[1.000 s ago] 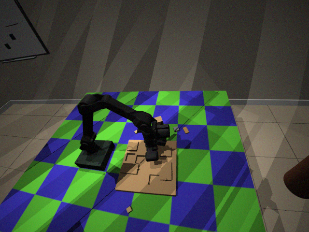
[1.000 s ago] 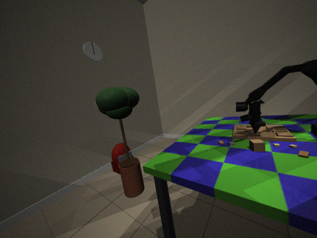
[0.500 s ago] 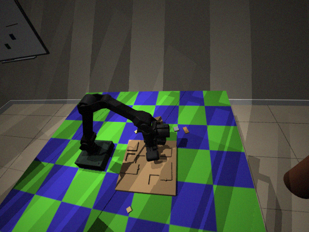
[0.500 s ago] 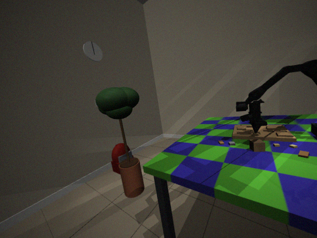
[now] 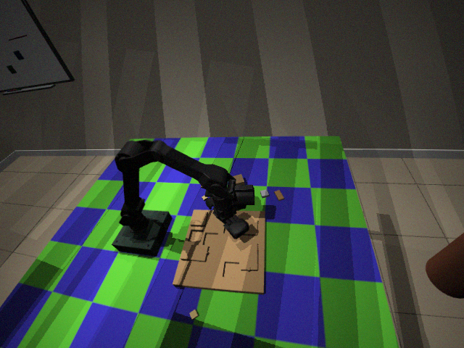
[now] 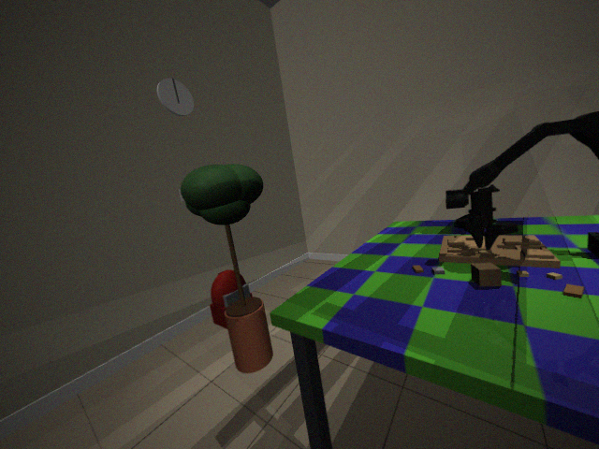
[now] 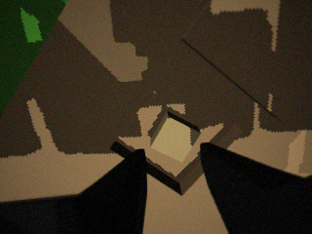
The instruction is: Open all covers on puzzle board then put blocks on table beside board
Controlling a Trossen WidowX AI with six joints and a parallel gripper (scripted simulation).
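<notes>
Now: gripper tip 2 cm past the tan puzzle board, 5 cm to the left of it and 1 cm above it. Also, from my gripper tip: brown cube (3 cm ahead, 22 cm to the left, 1 cm below); then orange block (20 cm ahead, 16 cm to the left, 3 cm below).
</notes>
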